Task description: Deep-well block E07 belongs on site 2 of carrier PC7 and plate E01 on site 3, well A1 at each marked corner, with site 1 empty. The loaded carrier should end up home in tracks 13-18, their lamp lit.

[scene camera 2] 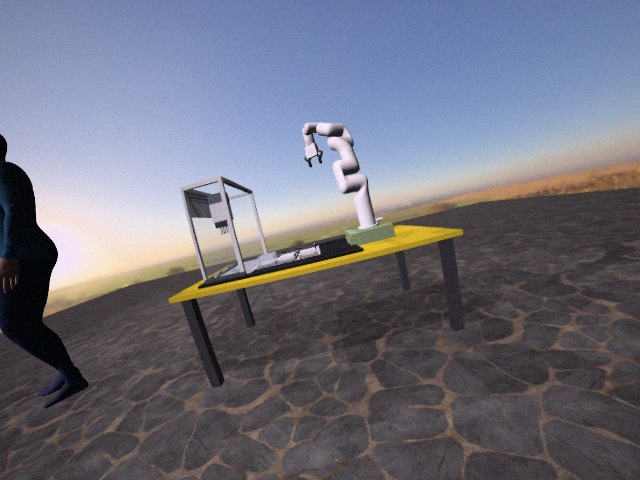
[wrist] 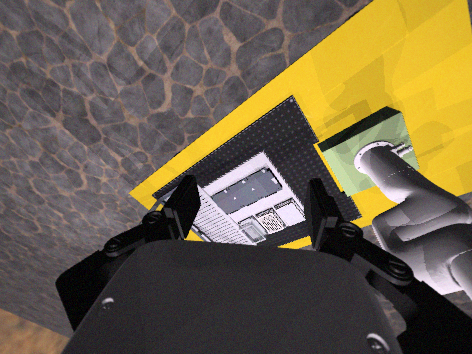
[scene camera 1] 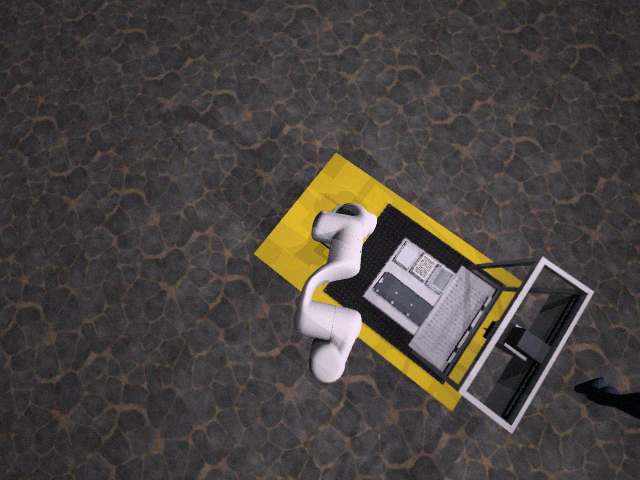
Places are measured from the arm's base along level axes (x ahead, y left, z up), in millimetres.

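Pixels of known places: gripper, between the fingertips: (scene camera 2: 315, 165) (wrist: 250, 191); arm's base, origin of its link: (scene camera 2: 368, 226) (wrist: 373, 157).
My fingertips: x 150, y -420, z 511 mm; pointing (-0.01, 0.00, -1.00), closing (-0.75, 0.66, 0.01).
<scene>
For each thing: its top centre in the pictures, then the offset to it from my fingertips. "spot": a spot on its surface instead. Level surfaces: height alone.
- long dark grey carrier, centre of its top: (wrist: 244, 196) (scene camera 1: 404, 298) (scene camera 2: 289, 249) dz -543, dx +334, dy +278 mm
- white panel, a spot on its surface: (wrist: 263, 158) (scene camera 1: 368, 293) spot: dz -573, dx +157, dy +200 mm
- plain white plate, centre of its top: (wrist: 291, 214) (scene camera 2: 307, 250) (scene camera 1: 407, 255) dz -547, dx +241, dy +500 mm
- plate with dark wells, centre of its top: (wrist: 270, 223) (scene camera 2: 287, 255) (scene camera 1: 424, 266) dz -547, dx +352, dy +489 mm
- ribbed track deck, height of its surface: dz -573 mm
- yellow table, height of its surface: dz -586 mm
My gripper (scene camera 2: 315, 163) (wrist: 250, 191) is open and empty, high above the table; the arm hides it in scene camera 1. A long dark grey carrier (scene camera 1: 402, 298) (wrist: 247, 191) lies flat on the white panel (scene camera 1: 370, 294) (wrist: 263, 158), with no plate on it. Beside it stand a plain white plate (scene camera 1: 406, 255) (wrist: 291, 212), a plate with dark wells (scene camera 1: 424, 267) (wrist: 270, 221) and a greyish block or plate (scene camera 1: 442, 279) (wrist: 252, 231), in a row. Labels, marked corners and a lit lamp are too small to make out. The ribbed track deck (scene camera 1: 454, 320) (wrist: 217, 220) adjoins the panel.
A tall frame (scene camera 1: 486, 347) (scene camera 2: 232, 227) with a hanging grey head (scene camera 1: 532, 345) (scene camera 2: 219, 210) rises at the deck's far end. The arm stands on a green base (scene camera 2: 370, 234) (wrist: 340, 170) on the yellow table (scene camera 1: 289, 237) (scene camera 2: 423, 230) (wrist: 345, 55). A person (scene camera 2: 28, 242) stands beyond the frame.
</scene>
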